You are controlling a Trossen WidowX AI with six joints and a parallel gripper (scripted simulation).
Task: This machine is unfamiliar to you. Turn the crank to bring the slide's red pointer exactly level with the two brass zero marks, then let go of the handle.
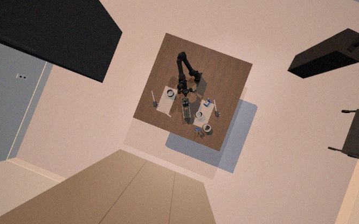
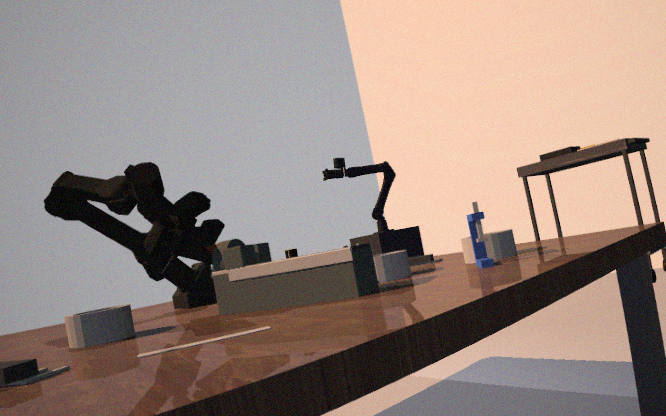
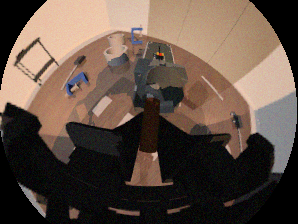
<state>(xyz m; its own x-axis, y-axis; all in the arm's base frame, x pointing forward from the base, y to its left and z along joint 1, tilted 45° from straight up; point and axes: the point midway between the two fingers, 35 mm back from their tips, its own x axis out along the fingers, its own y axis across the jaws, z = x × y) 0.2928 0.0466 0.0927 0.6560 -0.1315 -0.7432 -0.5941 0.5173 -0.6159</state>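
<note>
Right now my gripper tip is 10 mm past the crank handle, 10 mm to the left of it and 20 mm below it. The rest, counted from my gripper tip: red pointer 140 mm ahead, 80 mm to the left, 10 mm below; thin white rod 320 mm ahead, 130 mm to the right, 90 mm below.
</note>
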